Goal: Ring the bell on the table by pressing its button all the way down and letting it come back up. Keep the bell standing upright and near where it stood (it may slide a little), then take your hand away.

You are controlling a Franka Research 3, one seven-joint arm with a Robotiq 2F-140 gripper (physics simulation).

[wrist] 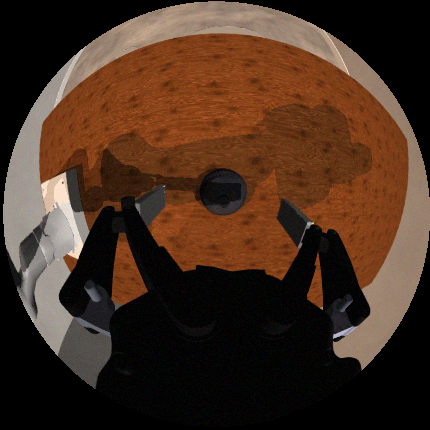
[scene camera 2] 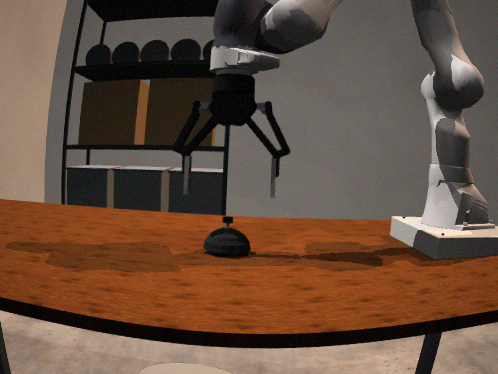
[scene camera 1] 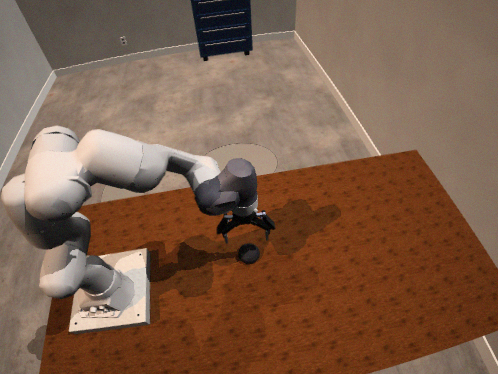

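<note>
A dark domed bell (scene camera 1: 248,254) (scene camera 2: 227,243) (wrist: 223,195) stands upright on the wooden table. Its small black button (scene camera 2: 228,219) stands up on a thin stem above the dome in the scene camera 2 view. My gripper (scene camera 1: 247,240) (scene camera 2: 229,195) (wrist: 223,201) is open, with its fingers wide apart and pointing down. It hangs above the level of the button and does not touch the bell. In the wrist view the bell shows between the two fingers sideways and a little beyond their tips.
The wooden table (scene camera 1: 350,280) (scene camera 2: 150,300) (wrist: 215,100) carries the arm's white base plate (scene camera 1: 142,300) (scene camera 2: 407,235) (wrist: 77,220). A shelf rack (scene camera 2: 145,148) stands behind the table, and a blue drawer cabinet (scene camera 1: 224,25) stands at the far wall.
</note>
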